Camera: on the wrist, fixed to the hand. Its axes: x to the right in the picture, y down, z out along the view.
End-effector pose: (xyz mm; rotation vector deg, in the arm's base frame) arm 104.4 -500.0 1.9 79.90 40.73 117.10
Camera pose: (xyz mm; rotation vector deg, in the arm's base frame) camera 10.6 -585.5 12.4 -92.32 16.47 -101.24
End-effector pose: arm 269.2 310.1 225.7 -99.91 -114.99 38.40
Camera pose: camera 393.1 303.4 254.1 163.15 13.24 -73.85
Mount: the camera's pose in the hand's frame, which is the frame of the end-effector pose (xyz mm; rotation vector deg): -24.9 81.5 -94.6 12.00 -7.10 87.28
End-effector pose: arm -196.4 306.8 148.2 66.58 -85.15 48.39
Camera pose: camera -246.3 423.9 150.7 -1.89 -134.90 111.21
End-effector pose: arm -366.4 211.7 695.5 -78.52 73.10 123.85
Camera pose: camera -349.5 95.3 744.2 -2.84 -105.08 -91.95
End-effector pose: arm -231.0 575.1 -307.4 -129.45 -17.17 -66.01
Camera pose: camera -273.1 455.2 -315.9 -91.28 59.66 -6.98
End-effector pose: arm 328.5 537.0 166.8 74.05 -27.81 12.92
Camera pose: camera 292.7 652.2 207.4 50.67 -87.01 85.04
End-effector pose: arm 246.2 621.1 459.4 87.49 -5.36 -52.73
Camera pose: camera 321.5 693.9 531.9 63.04 -72.69 14.33
